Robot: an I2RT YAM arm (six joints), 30 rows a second.
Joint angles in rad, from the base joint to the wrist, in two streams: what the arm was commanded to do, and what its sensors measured. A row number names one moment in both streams.
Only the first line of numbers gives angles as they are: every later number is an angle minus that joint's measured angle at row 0.
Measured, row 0:
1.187 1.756 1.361 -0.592 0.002 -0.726
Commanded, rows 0 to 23:
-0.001 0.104 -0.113 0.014 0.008 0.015
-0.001 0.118 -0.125 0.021 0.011 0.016
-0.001 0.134 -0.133 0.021 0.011 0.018
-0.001 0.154 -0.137 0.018 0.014 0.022
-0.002 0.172 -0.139 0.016 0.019 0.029
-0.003 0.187 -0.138 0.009 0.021 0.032
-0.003 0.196 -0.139 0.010 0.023 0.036
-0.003 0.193 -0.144 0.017 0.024 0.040
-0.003 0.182 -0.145 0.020 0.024 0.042
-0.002 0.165 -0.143 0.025 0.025 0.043
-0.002 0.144 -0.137 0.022 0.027 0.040
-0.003 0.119 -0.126 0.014 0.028 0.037
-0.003 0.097 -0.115 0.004 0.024 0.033
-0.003 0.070 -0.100 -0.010 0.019 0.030
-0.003 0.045 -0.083 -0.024 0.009 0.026
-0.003 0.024 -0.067 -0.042 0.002 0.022
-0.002 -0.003 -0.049 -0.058 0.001 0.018
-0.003 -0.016 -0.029 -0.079 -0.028 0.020
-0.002 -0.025 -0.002 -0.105 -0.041 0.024
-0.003 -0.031 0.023 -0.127 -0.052 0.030
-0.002 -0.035 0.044 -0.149 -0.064 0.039
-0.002 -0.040 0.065 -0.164 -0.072 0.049
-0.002 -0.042 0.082 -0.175 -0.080 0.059
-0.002 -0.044 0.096 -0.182 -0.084 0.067
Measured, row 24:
0.006 -0.009 0.024 -0.052 -0.043 0.030
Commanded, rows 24 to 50:
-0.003 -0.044 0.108 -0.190 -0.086 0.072
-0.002 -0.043 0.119 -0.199 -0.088 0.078
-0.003 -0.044 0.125 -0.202 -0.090 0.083
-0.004 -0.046 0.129 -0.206 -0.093 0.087
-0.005 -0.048 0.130 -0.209 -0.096 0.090
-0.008 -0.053 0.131 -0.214 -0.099 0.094
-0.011 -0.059 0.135 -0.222 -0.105 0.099
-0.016 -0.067 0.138 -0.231 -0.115 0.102
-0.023 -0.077 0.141 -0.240 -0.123 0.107
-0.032 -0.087 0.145 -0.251 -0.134 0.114
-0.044 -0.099 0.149 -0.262 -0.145 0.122
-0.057 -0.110 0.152 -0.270 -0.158 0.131
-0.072 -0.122 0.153 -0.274 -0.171 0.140
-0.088 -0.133 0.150 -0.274 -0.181 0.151
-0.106 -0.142 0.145 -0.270 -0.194 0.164
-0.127 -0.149 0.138 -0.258 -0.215 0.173
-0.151 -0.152 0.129 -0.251 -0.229 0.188
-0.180 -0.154 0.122 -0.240 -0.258 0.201
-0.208 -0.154 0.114 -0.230 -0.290 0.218
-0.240 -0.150 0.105 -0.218 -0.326 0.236
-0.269 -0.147 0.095 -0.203 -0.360 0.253
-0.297 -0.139 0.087 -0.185 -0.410 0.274
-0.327 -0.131 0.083 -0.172 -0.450 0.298
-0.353 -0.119 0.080 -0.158 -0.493 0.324
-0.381 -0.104 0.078 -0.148 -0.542 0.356
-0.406 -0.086 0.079 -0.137 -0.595 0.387
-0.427 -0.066 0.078 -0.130 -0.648 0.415
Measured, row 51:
-0.361 -0.123 0.095 -0.185 -0.416 0.280
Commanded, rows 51 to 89:
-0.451 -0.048 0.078 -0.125 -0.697 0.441
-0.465 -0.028 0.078 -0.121 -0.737 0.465
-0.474 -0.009 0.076 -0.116 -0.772 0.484
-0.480 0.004 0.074 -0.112 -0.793 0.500
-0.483 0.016 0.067 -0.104 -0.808 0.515
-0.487 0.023 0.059 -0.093 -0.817 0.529
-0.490 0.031 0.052 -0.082 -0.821 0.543
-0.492 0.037 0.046 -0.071 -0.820 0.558
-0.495 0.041 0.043 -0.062 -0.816 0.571
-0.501 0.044 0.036 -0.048 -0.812 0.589
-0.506 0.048 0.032 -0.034 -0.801 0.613
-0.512 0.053 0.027 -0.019 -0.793 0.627
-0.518 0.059 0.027 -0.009 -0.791 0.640
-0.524 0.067 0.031 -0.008 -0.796 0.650
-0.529 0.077 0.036 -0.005 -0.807 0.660
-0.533 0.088 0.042 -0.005 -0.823 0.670
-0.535 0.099 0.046 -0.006 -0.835 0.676
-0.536 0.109 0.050 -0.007 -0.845 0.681
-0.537 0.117 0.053 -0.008 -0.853 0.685
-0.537 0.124 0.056 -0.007 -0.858 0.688
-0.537 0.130 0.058 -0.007 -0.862 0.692
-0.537 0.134 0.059 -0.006 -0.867 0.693
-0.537 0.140 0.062 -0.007 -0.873 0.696
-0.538 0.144 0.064 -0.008 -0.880 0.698
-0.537 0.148 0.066 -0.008 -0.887 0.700
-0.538 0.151 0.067 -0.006 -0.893 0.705
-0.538 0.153 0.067 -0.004 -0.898 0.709
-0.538 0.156 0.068 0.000 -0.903 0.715
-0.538 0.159 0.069 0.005 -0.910 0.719
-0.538 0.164 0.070 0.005 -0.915 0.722
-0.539 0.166 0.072 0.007 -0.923 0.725
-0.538 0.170 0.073 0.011 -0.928 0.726
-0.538 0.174 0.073 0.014 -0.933 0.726
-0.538 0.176 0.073 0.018 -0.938 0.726
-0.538 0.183 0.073 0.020 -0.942 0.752
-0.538 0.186 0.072 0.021 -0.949 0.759
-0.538 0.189 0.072 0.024 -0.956 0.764
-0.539 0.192 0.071 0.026 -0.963 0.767
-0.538 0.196 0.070 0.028 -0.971 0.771
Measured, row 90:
-0.535 0.170 0.049 0.006 -0.924 0.737
